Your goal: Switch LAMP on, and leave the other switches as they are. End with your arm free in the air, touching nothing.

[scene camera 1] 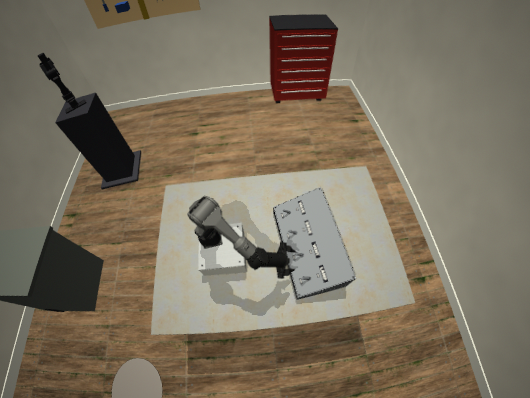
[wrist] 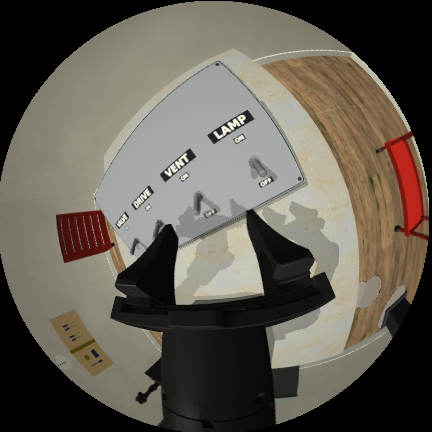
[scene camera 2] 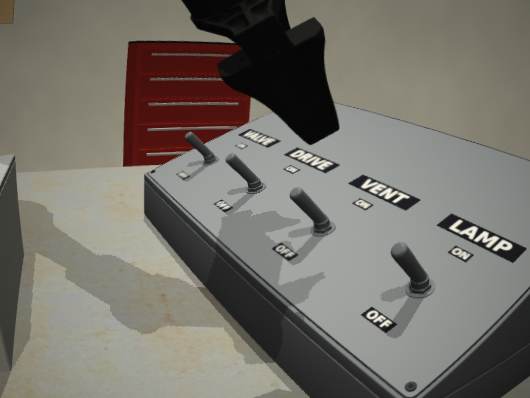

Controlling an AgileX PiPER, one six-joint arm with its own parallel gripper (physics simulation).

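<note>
The grey switch panel point(scene camera 1: 337, 240) point(scene camera 2: 450, 165) point(wrist: 165, 115) lies on the pale mat. The LAMP switch point(scene camera 1: 304, 280) point(scene camera 2: 410, 265) point(wrist: 258, 166) is at one end, its lever leaning toward OFF. The VENT switch point(scene camera 2: 310, 210) point(wrist: 198, 204), DRIVE switch point(scene camera 2: 243, 171) and VALVE switch point(scene camera 2: 199, 146) also lean toward OFF. My gripper point(scene camera 1: 290, 261) point(scene camera 2: 320, 132) point(wrist: 209, 224) is open and empty, above the panel's lever side, nearest VENT in scene camera 1. In scene camera 2 the fingers overlap, and they stand apart from the LAMP lever.
The pale mat point(scene camera 1: 187, 200) point(scene camera 2: 75, 215) also bears my arm's white base point(scene camera 1: 227, 270). A red drawer cabinet point(scene camera 1: 302, 65) point(scene camera 2: 137, 100) point(wrist: 82, 237) and a black pedestal point(scene camera 1: 97, 145) stand away on the floor. A dark box point(scene camera 1: 70, 272) is at the left.
</note>
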